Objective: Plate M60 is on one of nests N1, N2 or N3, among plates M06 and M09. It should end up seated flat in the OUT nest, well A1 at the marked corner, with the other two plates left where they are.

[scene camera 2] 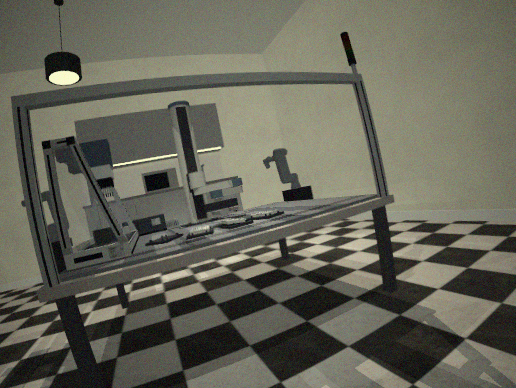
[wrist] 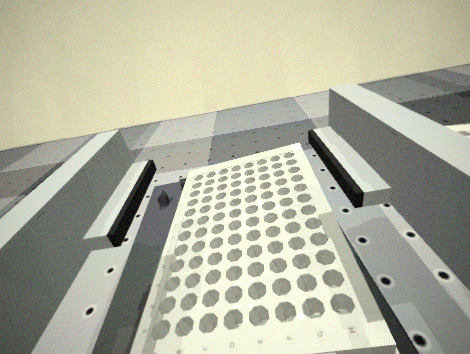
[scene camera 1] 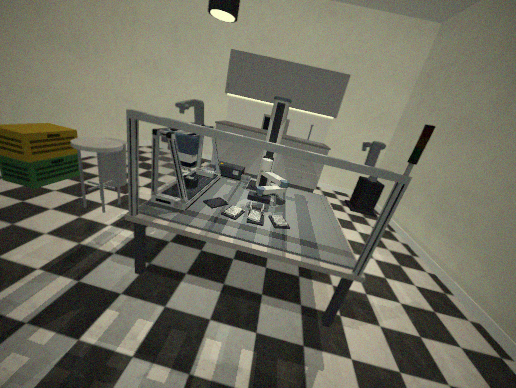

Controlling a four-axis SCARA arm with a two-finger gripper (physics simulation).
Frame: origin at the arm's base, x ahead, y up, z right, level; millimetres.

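Where they show: gripper, fingertip midpoint: (scene camera 2: 230, 210) (wrist: 226, 132) (scene camera 1: 256, 209); arm's base, link origin: (scene camera 2: 201, 223).
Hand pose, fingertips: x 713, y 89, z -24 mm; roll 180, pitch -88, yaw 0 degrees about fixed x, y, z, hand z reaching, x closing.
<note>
Things, the pixels of their top centre, and the offset from my fingertips. "pt": a spot on its surface instead.
- slanted metal frame, surface spot: (scene camera 2: 96, 192) (scene camera 1: 176, 171) pt dz +555, dx +138, dy +191 mm
- dark box, surface spot: (scene camera 2: 149, 225) pt dz +389, dx -747, dy -19 mm
The plate (wrist: 240, 240) (scene camera 1: 255, 215) (scene camera 2: 236, 221) under the gripper is white with round wells, on the middle one of three plate-bearing nests; its label is hidden in the wrist view. The gripper (wrist: 234, 186) (scene camera 1: 256, 205) is over this plate, its fingers drawn in to a narrow setting. The black pads still stand apart, one beyond each long side of the plate, with a gap and nothing held. Two other white plates stand on nests at the left (scene camera 1: 233, 212) and right (scene camera 1: 279, 220); their labels are unreadable. A dark nest without a plate (scene camera 1: 216, 202) is farther left.
A slanted metal frame (scene camera 1: 178, 170) (scene camera 2: 96, 192) stands on the left of the table. A dark box (scene camera 1: 231, 170) (scene camera 2: 149, 225) is behind it. The arm's tall column (scene camera 1: 276, 122) (scene camera 2: 185, 145) stands behind the nests. A rail frame (scene camera 1: 310, 155) (scene camera 2: 200, 82) encloses the table's front.
</note>
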